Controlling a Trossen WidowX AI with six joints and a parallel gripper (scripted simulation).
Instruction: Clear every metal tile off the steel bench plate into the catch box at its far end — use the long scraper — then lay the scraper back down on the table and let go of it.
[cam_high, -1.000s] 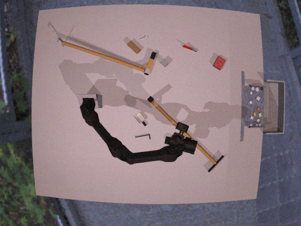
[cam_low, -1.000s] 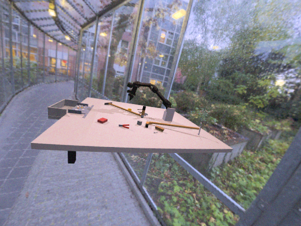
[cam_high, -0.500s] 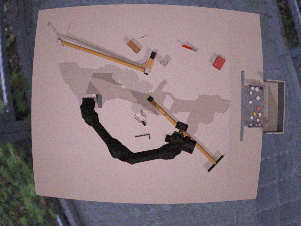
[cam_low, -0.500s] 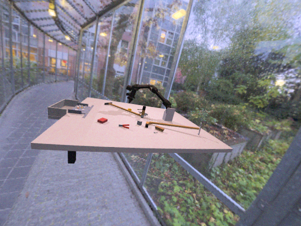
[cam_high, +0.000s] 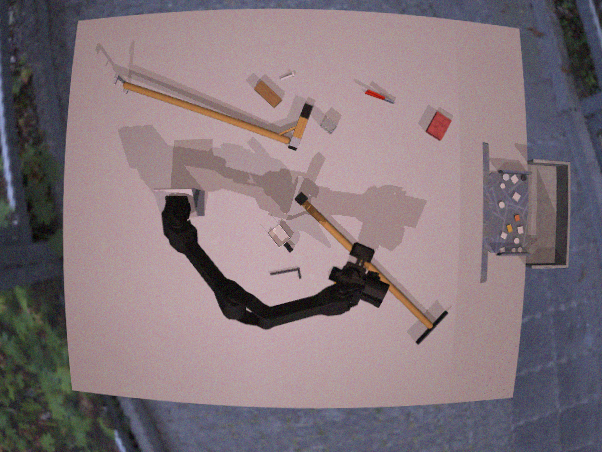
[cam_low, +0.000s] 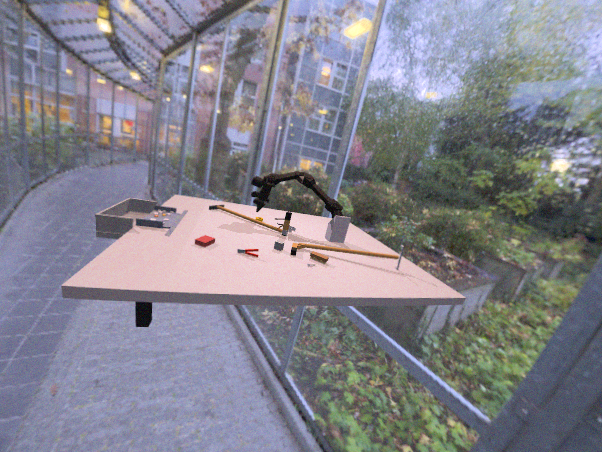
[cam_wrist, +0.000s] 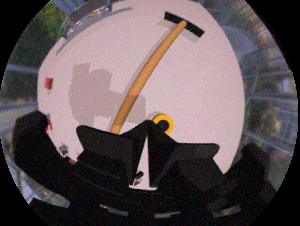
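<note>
My gripper tip is now 50 mm short of the long scraper and 30 mm to the right of it. Also, from my gripper tip: black strip (200 mm behind, 140 mm to the right, 60 mm below); hex key (180 mm behind, 60 mm below); yellow tape roll (60 mm below, 30 mm to the right, 30 mm behind).
</note>
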